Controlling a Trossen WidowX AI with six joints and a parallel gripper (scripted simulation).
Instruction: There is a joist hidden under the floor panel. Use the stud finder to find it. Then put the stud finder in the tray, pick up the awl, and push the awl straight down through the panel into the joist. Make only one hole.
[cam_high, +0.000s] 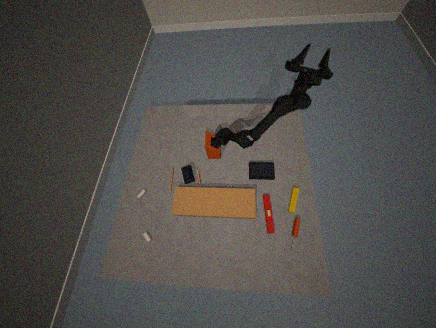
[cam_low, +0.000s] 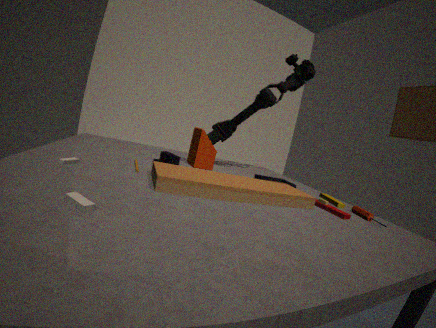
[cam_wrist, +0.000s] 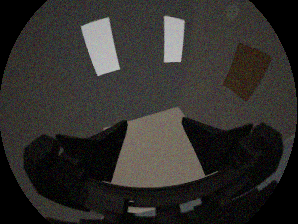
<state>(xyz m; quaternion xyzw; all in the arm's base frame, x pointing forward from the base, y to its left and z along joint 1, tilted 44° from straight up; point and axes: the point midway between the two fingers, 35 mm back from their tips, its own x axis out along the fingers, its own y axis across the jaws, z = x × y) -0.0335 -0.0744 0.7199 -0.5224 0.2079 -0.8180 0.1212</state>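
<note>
My gripper tip is now 70 cm above the red bar, 49 cm short of it and 13 cm to the left of it. Also, from my gripper tip: awl 71 cm below, 58 cm to the right, 23 cm ahead; then black tray 70 cm below, 21 cm ahead, 15 cm to the right; then yellow bar 71 cm below, 41 cm ahead, 3 cm to the left.
</note>
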